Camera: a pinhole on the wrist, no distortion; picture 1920 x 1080 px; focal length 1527.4 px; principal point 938.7 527.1 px. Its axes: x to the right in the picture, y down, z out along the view. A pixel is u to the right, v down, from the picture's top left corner.
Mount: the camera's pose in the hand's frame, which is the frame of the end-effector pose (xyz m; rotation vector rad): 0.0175 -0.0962 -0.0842 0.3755 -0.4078 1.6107
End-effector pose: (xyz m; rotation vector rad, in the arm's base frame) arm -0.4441 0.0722 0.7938 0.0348 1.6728 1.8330
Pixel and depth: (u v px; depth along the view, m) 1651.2 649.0 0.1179
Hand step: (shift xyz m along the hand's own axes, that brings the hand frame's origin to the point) 0.0037 -0.1046 0.0452
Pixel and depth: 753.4 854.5 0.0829
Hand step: 0.0005 -0.1456 -0.0167
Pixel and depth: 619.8 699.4 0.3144
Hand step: -0.0132 -0.3055 0.1601
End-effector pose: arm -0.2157 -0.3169 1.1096 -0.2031 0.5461 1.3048
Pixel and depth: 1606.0 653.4 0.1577
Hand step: -0.0010 -0.1115 0.0867
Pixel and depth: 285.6 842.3 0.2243
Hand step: -0.0215 -0.2900 0.0661
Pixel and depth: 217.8 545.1 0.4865
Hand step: 0.0289 -0.5291 0.2351
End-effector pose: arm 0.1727 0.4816 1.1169 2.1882 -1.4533 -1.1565
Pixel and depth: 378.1 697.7 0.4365
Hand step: -0.0193 -0.4473 0.2223
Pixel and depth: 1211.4 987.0 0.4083
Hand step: -0.1112 -0.2344 0.3050
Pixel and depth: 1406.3 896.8 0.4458
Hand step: -0.1012 -0.1954 0.3687
